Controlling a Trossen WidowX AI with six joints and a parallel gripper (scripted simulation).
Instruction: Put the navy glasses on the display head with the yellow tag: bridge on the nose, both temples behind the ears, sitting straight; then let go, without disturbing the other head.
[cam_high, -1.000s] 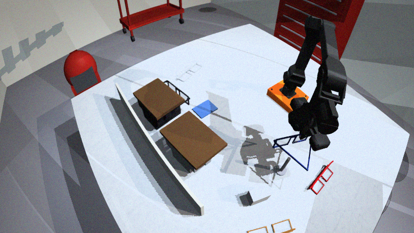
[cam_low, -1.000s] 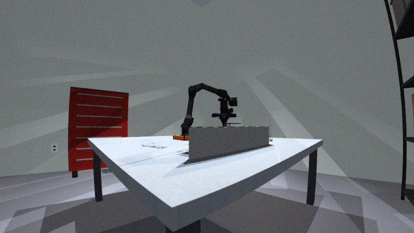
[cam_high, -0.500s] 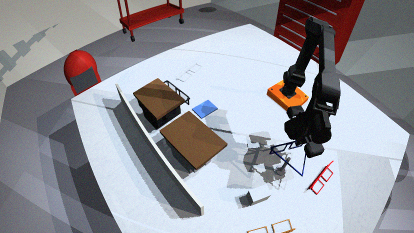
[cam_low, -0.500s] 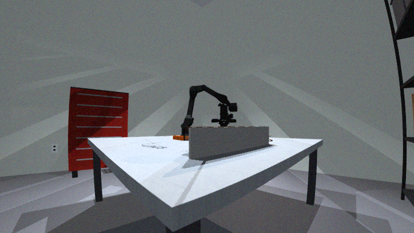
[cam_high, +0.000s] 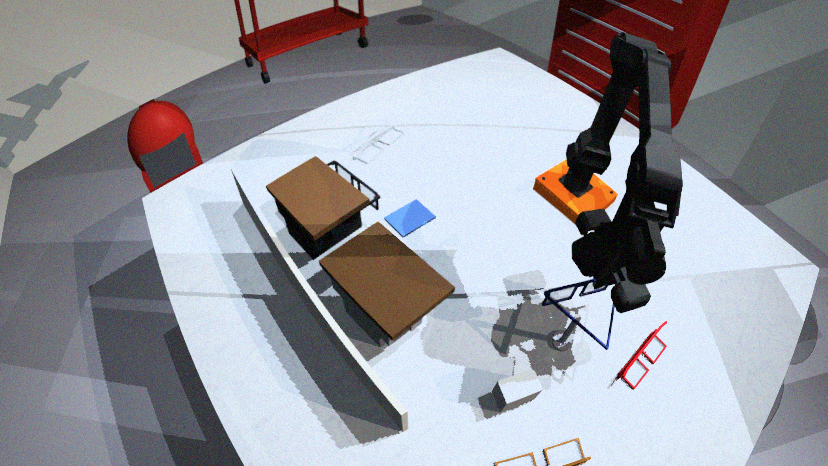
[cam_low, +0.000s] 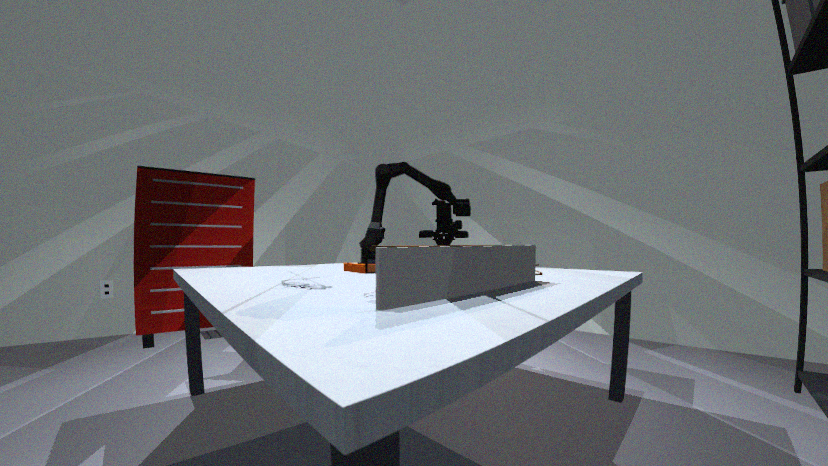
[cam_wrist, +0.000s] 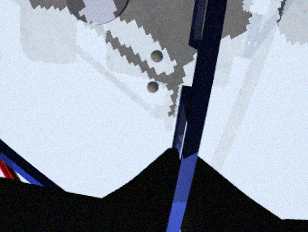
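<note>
My gripper tip is now 9 cm short of the grey post, 4 cm above it and 2 cm to the right of it. Round my gripper tip: white block 22 cm ahead, 4 cm to the left, 4 cm below; then long panel 40 cm ahead, 31 cm to the right, 1 cm below; then blue pad 36 cm to the right, 14 cm ahead, 6 cm below.
</note>
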